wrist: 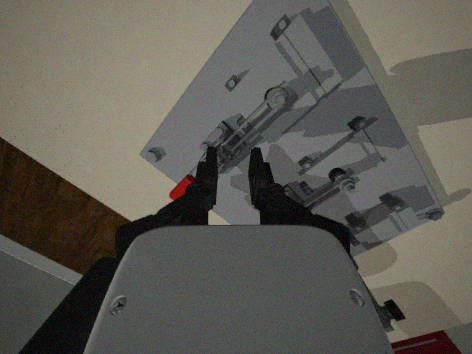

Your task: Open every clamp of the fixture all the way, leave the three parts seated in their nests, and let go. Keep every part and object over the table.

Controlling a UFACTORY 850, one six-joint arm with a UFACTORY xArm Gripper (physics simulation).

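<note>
The grey fixture plate [187,107] lies tilted across the upper view. One clamp [245,127] has its arm reaching up-right toward a long block-shaped part [310,55]; its red handle [182,187] shows left of the left finger. A second clamp [320,194] lies to the right, its handle hidden behind the gripper. Another part [371,142] and a smaller block-shaped part [397,220] sit at the right side. A third clamp cannot be made out. My gripper [233,160] is partly open above the plate, with bare plate showing between its fingertips and the first clamp's base beside the left one.
The pale table top [100,75] surrounds the plate. Brown wood [45,185] shows past its edge at the left. A red object [427,344] is at the bottom right corner. Corner bolts [156,153] [431,215] stand on the plate. Broad shadows fall on the right.
</note>
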